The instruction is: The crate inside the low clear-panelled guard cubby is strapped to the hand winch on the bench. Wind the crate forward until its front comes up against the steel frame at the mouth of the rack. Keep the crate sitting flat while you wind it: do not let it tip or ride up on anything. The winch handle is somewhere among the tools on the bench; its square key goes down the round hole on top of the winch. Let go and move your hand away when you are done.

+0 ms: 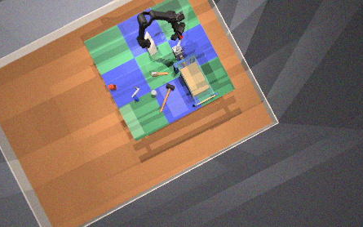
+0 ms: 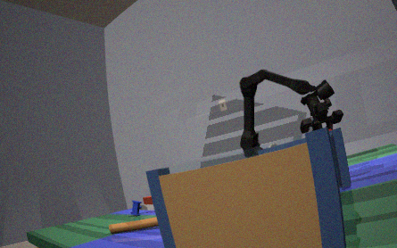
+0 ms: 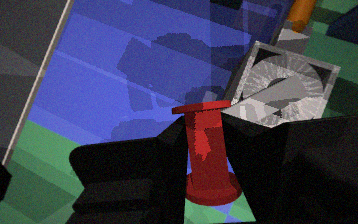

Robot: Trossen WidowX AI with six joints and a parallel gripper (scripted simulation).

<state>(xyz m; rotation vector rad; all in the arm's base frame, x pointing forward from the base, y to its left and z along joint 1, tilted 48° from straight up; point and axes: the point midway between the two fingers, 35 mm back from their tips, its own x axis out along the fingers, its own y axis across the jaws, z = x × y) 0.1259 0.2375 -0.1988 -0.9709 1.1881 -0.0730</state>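
Now: gripper tip 100 mm above the winch, 80 mm to the left of it and 40 mm short of it. Round my gripper tip: blue-framed guard cubby: 460 mm ahead, 100 mm to the right, 50 mm below; red grip: 20 mm behind, 10 mm to the right; blue piece: 750 mm to the right, 250 mm ahead, 100 mm below.
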